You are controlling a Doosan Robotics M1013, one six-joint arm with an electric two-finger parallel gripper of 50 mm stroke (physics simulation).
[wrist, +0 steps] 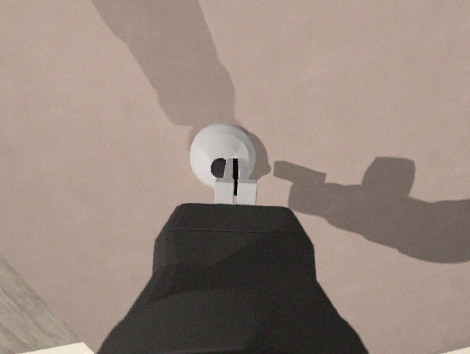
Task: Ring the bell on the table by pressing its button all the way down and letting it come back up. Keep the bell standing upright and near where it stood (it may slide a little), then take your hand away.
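Places are measured from the arm's base along level axes (x right, y up, z back), in metres.
Where they show: gripper, fingertip midpoint: [234, 169].
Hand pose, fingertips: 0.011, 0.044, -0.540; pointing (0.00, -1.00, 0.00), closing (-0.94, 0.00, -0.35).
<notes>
After its pixels a point has its place, as x, y, z.
The bell [215, 142] {0.024, 0.011, -0.514} is a pale grey-white dome with a black round button [218, 167] {0.026, 0.037, -0.535}, upright on the table, a little left of the middle of the wrist view. My gripper [234, 169] {0.011, 0.044, -0.540} is shut with nothing between its fingers. Its fingertips overlap the front right part of the dome in the view and cover the right side of the button. The fingertips appear above the bell; the height of the gap, and whether they touch the button, cannot be told from this view.
The pinkish-brown table top [350, 90] {-0.148, -0.029, -0.509} surrounds the bell. Shadows of the arm fall at the upper left and the right. A grey wood-grain floor [25, 310] shows past the table's edge at the lower left, with a pale strip [60, 349] at the bottom.
</notes>
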